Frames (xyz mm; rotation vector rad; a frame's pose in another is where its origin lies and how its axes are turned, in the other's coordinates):
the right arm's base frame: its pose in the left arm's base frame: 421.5 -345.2 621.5 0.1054 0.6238 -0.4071
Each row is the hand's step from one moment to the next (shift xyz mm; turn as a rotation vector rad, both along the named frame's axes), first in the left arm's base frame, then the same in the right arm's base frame.
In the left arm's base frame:
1: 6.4 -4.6 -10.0 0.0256 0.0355 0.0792
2: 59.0 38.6 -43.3 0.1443 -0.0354 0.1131
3: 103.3 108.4 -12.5 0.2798 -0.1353 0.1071
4: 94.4 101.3 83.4 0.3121 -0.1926 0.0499
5: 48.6 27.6 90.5 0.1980 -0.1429 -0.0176
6: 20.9 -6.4 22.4 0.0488 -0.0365 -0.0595
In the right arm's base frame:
1: 12.1 -1.4 -3.6 -0.0397 0.0408 0.0704
2: 55.7 60.1 -11.2 0.0517 0.0226 0.1780
3: 46.6 141.0 22.8 0.1887 -0.0144 0.2688
4: -13.8 128.5 97.1 0.2654 -0.0524 0.2526
5: -26.7 42.5 93.8 0.2043 -0.0510 0.1249
6: 4.4 2.0 30.9 0.0832 -0.0123 -0.0136

